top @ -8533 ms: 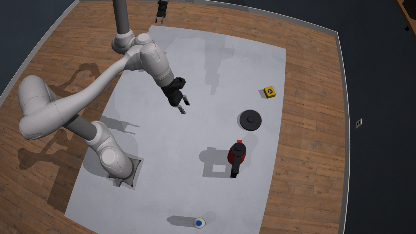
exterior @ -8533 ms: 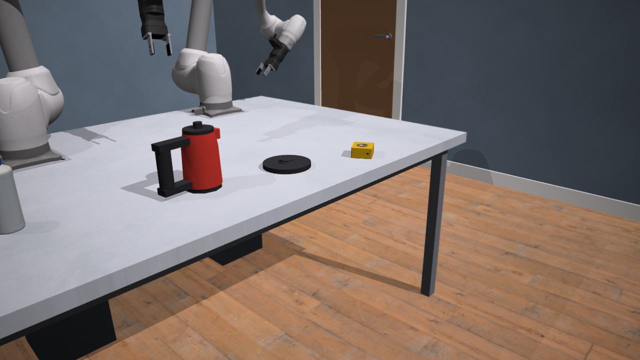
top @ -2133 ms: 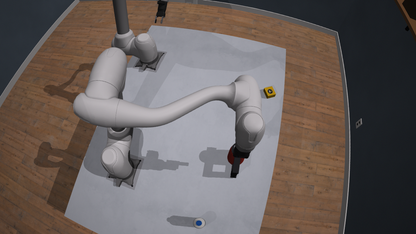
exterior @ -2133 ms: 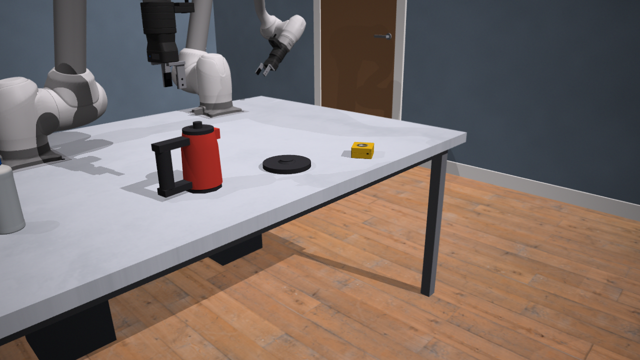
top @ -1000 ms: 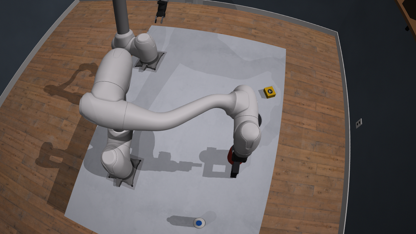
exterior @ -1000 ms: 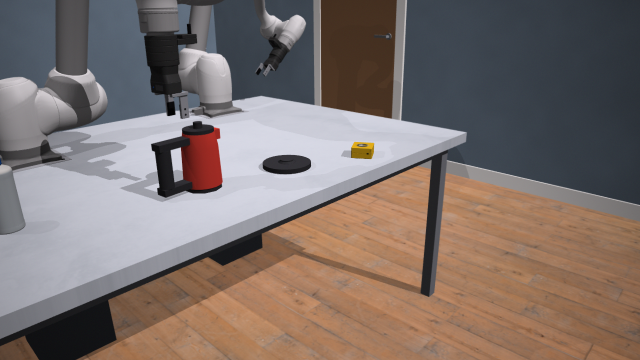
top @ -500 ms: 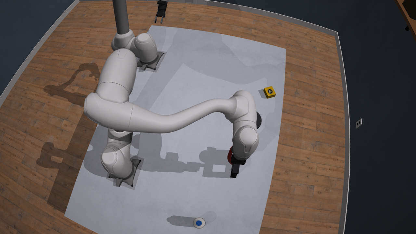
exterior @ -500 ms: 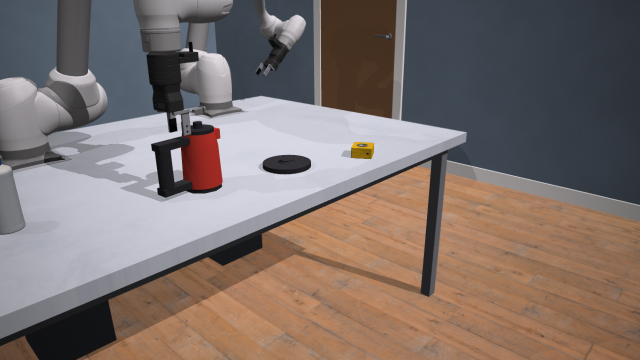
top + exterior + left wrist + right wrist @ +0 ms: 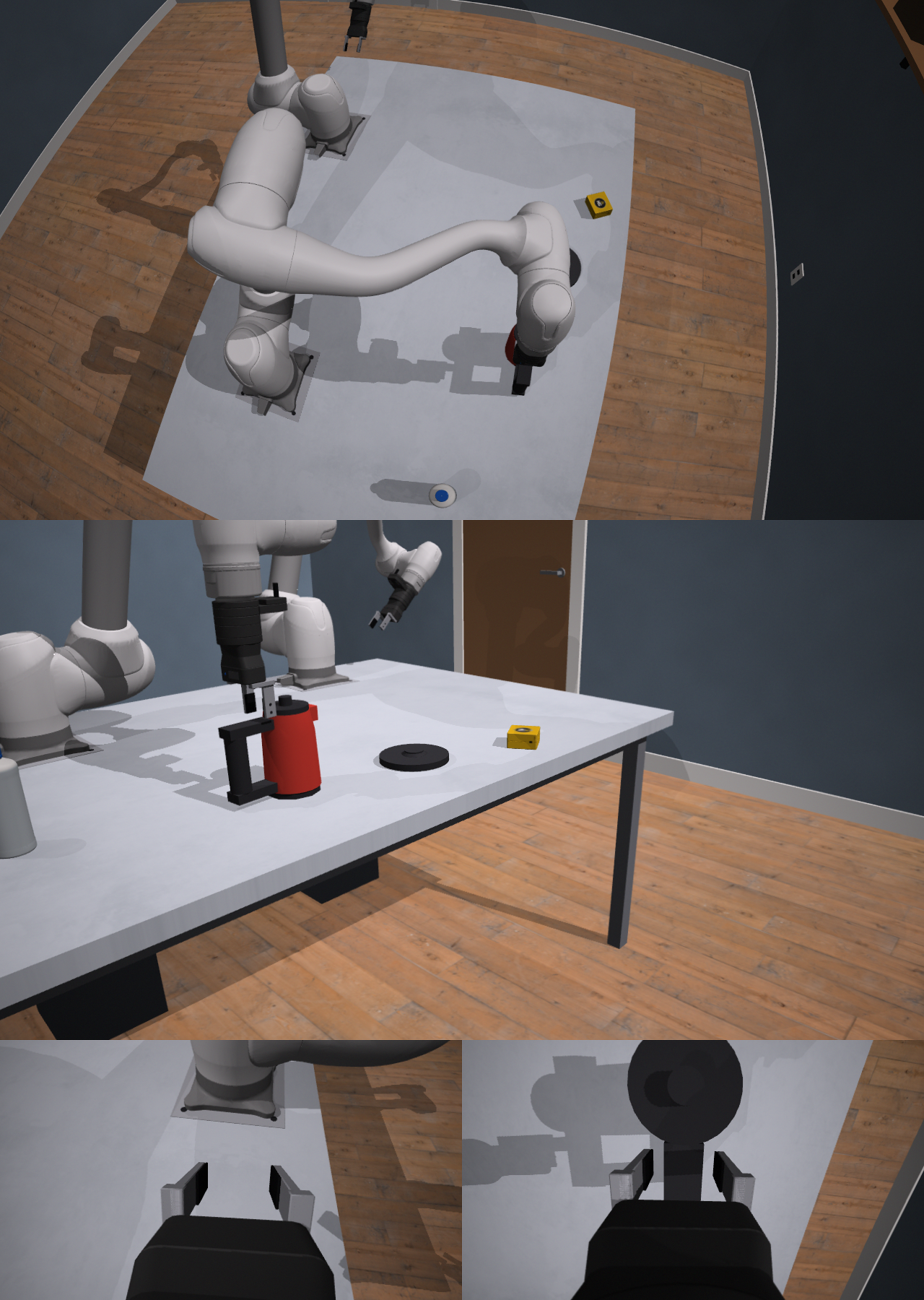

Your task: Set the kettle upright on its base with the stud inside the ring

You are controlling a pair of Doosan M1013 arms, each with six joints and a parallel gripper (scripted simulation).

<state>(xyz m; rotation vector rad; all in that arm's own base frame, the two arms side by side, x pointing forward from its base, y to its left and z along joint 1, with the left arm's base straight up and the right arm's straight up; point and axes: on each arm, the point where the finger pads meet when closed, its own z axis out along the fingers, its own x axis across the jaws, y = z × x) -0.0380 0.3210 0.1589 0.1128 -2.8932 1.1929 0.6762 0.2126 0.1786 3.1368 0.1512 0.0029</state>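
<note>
The red kettle is 9 cm below my right hand and 2 cm to the left of it. Round my right hand: white bottle: 38 cm to the right, 18 cm behind, 10 cm below; then round black base: 32 cm to the left, 17 cm below, 10 cm ahead.
</note>
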